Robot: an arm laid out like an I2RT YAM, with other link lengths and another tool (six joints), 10 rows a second.
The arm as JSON. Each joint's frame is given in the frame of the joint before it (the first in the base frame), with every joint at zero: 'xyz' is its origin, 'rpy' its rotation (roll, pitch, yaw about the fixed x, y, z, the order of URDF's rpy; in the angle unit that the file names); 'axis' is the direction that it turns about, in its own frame. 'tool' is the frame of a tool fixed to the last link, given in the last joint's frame.
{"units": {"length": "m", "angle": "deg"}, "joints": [
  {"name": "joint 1", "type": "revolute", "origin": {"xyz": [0.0, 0.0, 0.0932], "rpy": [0.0, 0.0, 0.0]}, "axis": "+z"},
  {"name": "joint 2", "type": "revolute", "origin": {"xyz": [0.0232, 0.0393, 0.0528], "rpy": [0.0, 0.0, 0.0]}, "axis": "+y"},
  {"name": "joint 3", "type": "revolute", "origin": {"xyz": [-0.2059, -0.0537, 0.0], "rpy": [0.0, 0.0, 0.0]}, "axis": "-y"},
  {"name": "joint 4", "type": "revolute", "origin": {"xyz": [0.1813, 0.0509, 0.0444], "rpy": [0.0, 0.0, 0.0]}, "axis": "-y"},
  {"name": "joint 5", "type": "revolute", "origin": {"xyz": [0.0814, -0.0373, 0.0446], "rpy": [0.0, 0.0, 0.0]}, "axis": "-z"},
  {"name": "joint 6", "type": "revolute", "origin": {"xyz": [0.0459, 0.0, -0.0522], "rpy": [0.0, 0.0, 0.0]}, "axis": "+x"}
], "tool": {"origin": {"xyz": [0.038, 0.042, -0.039], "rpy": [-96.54, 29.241, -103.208]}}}
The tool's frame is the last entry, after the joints.
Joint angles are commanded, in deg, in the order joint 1, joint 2, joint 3, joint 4, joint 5, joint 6. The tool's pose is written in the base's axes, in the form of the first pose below.
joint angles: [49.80 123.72 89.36 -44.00 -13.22 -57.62]
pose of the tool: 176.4 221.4 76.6 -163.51 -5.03 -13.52
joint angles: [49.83 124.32 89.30 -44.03 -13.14 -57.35]
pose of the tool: 175.4 220.7 73.8 -164.19 -4.72 -13.70
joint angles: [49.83 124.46 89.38 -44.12 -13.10 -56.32]
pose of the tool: 174.5 221.1 73.6 -164.47 -4.42 -14.67
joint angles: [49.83 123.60 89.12 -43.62 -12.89 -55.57]
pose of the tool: 175.0 222.4 76.7 -163.65 -4.87 -15.50
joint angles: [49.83 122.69 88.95 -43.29 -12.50 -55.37]
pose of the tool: 176.2 223.2 80.2 -162.86 -5.60 -15.85
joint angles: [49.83 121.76 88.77 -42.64 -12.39 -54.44]
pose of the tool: 177.0 225.3 83.8 -161.71 -5.99 -16.87
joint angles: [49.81 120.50 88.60 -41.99 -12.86 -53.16]
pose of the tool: 177.1 228.3 89.3 -160.05 -5.83 -18.14
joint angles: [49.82 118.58 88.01 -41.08 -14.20 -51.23]
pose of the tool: 175.3 232.1 97.0 -157.71 -4.77 -19.74
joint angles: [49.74 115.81 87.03 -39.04 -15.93 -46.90]
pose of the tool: 173.0 239.0 108.5 -154.16 -2.72 -23.38
